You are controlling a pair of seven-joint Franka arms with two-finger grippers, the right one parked.
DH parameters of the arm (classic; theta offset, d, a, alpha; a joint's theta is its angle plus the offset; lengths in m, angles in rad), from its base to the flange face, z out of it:
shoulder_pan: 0 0.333 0 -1.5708
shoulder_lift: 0 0 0 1.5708
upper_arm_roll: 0 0.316 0.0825 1.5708
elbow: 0 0 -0.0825 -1.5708
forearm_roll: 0 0.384 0 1.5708
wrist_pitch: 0 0 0.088 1.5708
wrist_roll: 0 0.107 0 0
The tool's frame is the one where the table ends.
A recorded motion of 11 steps. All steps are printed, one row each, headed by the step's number.
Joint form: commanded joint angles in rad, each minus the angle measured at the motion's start. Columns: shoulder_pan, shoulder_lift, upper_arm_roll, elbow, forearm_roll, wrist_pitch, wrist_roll.
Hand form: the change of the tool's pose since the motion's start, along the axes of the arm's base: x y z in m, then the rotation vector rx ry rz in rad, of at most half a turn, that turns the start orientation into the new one. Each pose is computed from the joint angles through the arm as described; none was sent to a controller.
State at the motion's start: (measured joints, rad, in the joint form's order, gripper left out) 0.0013 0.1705 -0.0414 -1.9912 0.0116 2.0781 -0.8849
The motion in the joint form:
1: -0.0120 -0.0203 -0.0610 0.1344 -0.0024 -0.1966 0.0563
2: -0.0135 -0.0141 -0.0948 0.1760 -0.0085 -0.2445 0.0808
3: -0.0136 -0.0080 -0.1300 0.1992 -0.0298 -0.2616 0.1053
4: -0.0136 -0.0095 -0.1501 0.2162 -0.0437 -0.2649 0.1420
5: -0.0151 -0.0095 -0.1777 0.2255 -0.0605 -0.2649 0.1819
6: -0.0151 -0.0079 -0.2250 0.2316 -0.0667 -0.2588 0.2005
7: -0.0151 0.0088 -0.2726 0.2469 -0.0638 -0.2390 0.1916
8: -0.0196 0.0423 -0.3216 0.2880 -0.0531 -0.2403 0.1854
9: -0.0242 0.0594 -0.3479 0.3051 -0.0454 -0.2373 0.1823
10: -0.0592 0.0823 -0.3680 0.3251 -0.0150 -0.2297 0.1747
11: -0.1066 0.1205 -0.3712 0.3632 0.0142 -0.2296 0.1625
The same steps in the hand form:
1: 0.0041 -0.0413 0.0578 -0.0120 0.0422 -0.1260
2: 0.0047 -0.0616 0.0700 -0.0246 0.0551 -0.1827
3: 0.0042 -0.0832 0.0764 -0.0528 0.0565 -0.2344
4: 0.0042 -0.0958 0.0853 -0.0733 0.0418 -0.2863
5: 0.0019 -0.1135 0.0902 -0.0977 0.0331 -0.3492
6: -0.0032 -0.1402 0.0937 -0.1134 0.0233 -0.4122
7: -0.0044 -0.1668 0.0941 -0.1236 0.0058 -0.4496
8: -0.0038 -0.1960 0.0957 -0.1345 -0.0008 -0.4975
9: -0.0050 -0.2126 0.0953 -0.1395 -0.0044 -0.5257
10: -0.0105 -0.2418 0.0928 -0.1252 -0.0115 -0.5806
11: -0.0124 -0.2697 0.0883 -0.1136 -0.0141 -0.6246

